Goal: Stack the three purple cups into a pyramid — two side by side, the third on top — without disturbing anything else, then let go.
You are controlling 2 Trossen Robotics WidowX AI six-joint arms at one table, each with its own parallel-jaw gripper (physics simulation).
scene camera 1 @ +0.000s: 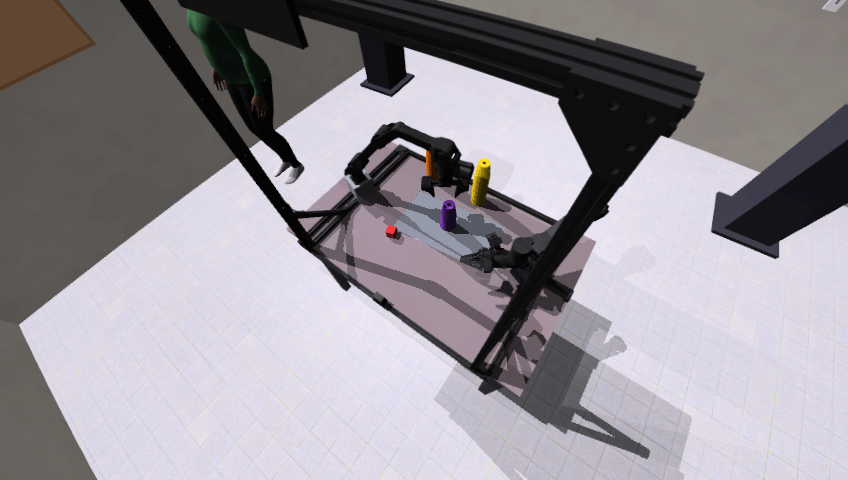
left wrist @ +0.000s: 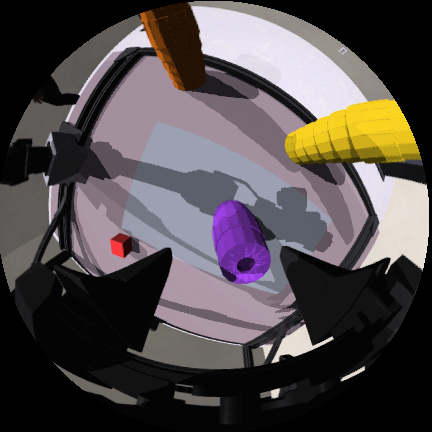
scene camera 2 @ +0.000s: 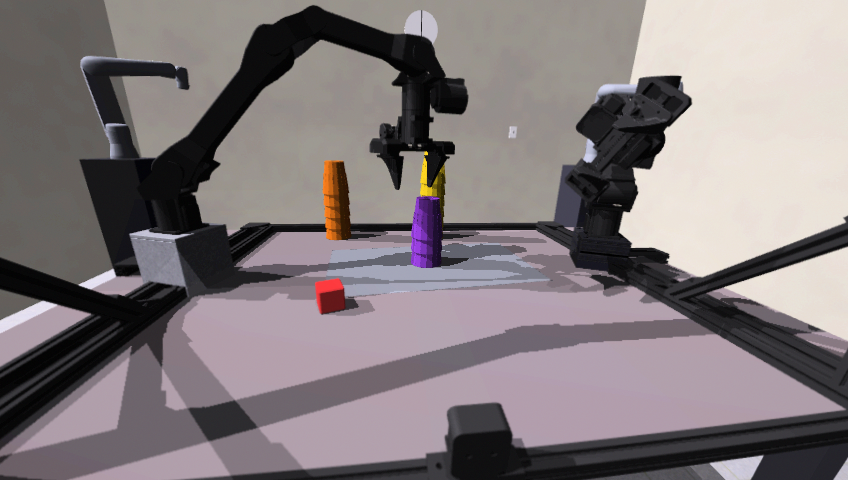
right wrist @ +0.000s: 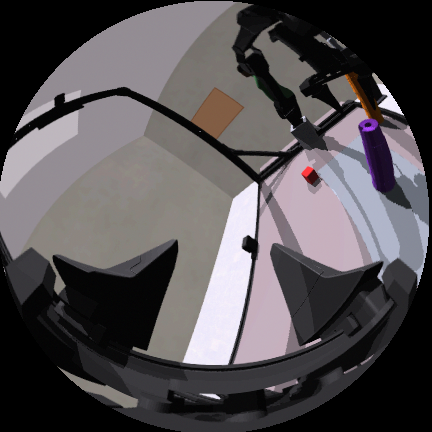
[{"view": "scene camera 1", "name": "my right gripper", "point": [460,258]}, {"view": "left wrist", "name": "my left gripper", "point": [227,253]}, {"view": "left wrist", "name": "purple cup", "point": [236,233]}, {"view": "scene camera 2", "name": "my left gripper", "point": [413,188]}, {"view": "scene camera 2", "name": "my right gripper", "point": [595,150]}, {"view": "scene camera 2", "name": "red cube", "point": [330,294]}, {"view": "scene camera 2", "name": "purple cup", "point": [427,223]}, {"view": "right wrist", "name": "my left gripper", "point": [357,110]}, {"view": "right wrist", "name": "my right gripper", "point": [225,247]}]
